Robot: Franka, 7 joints.
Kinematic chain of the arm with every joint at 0, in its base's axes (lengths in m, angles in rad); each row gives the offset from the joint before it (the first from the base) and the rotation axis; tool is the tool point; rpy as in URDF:
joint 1: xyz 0 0 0.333 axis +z
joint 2: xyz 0 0 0 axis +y
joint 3: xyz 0 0 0.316 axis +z
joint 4: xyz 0.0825 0 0 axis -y
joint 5: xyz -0.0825 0 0.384 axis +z
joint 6: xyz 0 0 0 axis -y
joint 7: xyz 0.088 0 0 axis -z
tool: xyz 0 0 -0.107 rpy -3.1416 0 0
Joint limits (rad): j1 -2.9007..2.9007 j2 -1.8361..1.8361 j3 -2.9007..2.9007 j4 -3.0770..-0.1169 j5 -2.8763..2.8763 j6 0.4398..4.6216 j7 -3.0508..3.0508
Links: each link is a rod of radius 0.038 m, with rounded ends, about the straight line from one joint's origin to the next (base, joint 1, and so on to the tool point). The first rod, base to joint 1, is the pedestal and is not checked.
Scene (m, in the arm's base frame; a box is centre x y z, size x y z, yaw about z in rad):
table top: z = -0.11
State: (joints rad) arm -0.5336 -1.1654 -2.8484 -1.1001 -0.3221 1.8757 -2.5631
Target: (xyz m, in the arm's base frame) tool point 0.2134 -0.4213 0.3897
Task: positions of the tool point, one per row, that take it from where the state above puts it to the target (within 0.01 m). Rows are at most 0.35 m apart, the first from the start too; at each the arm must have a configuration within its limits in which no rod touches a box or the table.
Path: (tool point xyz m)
1: -0.6706 -0.0718 0.0872
2: -0.5295 -0.3545 0.1375
3: -0.2855 -0.5251 0.2197
4: -0.0104 -0.5438 0.3114
5: 0.2134 -0.4213 0.3897

